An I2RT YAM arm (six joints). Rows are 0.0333 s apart.
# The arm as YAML. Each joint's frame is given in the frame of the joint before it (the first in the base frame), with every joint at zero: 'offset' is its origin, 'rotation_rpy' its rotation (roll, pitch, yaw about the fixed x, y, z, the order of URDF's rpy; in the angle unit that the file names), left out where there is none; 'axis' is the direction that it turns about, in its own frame. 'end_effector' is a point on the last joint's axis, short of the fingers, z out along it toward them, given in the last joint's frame.
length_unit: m
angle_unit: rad
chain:
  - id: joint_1
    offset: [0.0, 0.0, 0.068]
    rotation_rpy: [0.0, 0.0, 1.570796]
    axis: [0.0, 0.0, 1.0]
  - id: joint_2
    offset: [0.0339, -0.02, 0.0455]
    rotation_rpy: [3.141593, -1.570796, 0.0]
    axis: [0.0, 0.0, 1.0]
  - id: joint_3
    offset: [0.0, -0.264, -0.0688]
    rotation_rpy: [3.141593, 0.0, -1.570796]
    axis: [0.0, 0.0, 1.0]
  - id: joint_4
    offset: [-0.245, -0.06, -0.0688]
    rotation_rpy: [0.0, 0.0, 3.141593]
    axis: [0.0, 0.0, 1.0]
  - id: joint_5
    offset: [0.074, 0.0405, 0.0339]
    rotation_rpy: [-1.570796, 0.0, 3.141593]
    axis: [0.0, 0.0, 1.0]
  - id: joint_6
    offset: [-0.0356, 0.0, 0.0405]
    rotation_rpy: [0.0, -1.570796, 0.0]
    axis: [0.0, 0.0, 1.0]
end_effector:
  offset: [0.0, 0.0, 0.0]
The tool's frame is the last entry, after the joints.
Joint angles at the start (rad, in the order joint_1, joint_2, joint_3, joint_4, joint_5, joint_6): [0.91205 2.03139 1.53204 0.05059 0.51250 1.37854]
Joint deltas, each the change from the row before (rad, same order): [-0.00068 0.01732 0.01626 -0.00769 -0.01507 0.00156]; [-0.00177 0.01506 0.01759 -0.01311 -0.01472 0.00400]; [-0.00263 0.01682 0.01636 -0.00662 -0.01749 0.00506]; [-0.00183 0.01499 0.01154 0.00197 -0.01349 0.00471]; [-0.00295 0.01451 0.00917 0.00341 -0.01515 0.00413]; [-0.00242 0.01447 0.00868 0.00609 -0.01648 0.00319]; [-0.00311 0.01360 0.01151 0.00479 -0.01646 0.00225]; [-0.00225 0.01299 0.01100 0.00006 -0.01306 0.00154]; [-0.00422 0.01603 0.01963 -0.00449 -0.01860 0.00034]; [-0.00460 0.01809 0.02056 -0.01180 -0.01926 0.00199]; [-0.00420 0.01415 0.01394 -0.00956 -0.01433 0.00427]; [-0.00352 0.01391 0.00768 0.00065 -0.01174 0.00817]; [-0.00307 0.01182 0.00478 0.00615 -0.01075 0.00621]
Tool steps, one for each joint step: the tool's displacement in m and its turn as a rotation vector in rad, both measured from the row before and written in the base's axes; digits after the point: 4 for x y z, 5 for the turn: [0.0022 0.0031 -0.0033 -0.00153 0.01108 0.01227]; [0.0024 0.0024 -0.0023 -0.00090 0.01302 0.00983]; [0.0029 0.0025 -0.0030 0.00359 0.01236 0.01091]; [0.0024 0.0023 -0.0030 0.00660 0.00745 0.00823]; [0.0026 0.0018 -0.0035 0.00624 0.00817 0.00879]; [0.0024 0.0020 -0.0035 0.00758 0.00696 0.01087]; [0.0028 0.0019 -0.0023 0.00867 0.00510 0.01057]; [0.0023 0.0017 -0.0026 0.00349 0.00650 0.00870]; [0.0036 0.0021 -0.0017 0.00495 0.00736 0.01215]; [0.0037 0.0019 -0.0031 0.00000 0.01366 0.01159]; [0.0030 0.0010 -0.0032 0.00011 0.01326 0.00653]; [0.0026 0.0009 -0.0043 0.00566 0.01142 0.00308]; [0.0022 0.0008 -0.0037 0.00745 0.00727 0.00350]
